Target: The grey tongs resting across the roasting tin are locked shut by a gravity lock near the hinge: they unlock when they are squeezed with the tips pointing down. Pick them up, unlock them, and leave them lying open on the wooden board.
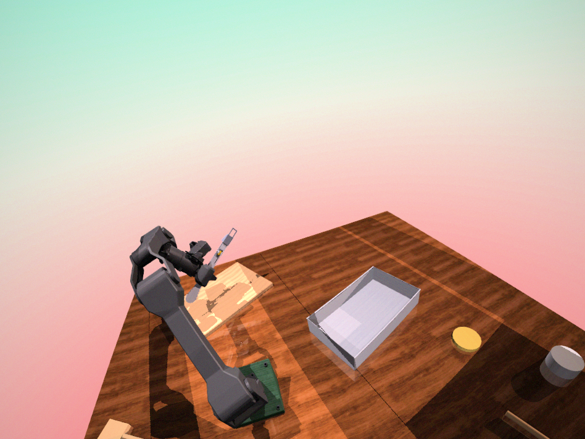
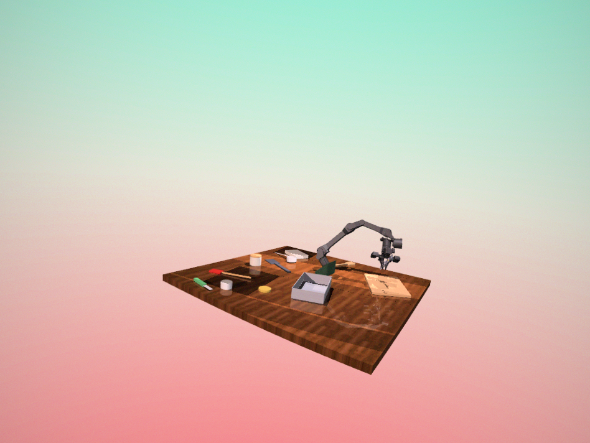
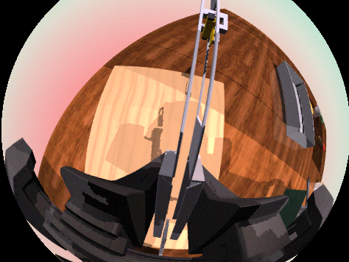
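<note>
My gripper tip is now 110 mm above the wooden board, 20 mm to the right of it and 20 mm past it. Round my gripper tip: red spatula 880 mm to the right, 470 mm ahead, 110 mm below; then grey roasting tin 370 mm ahead, 330 mm to the right, 80 mm below; then yellow lock piece 80 mm above, 40 mm ahead, 20 mm to the left.
</note>
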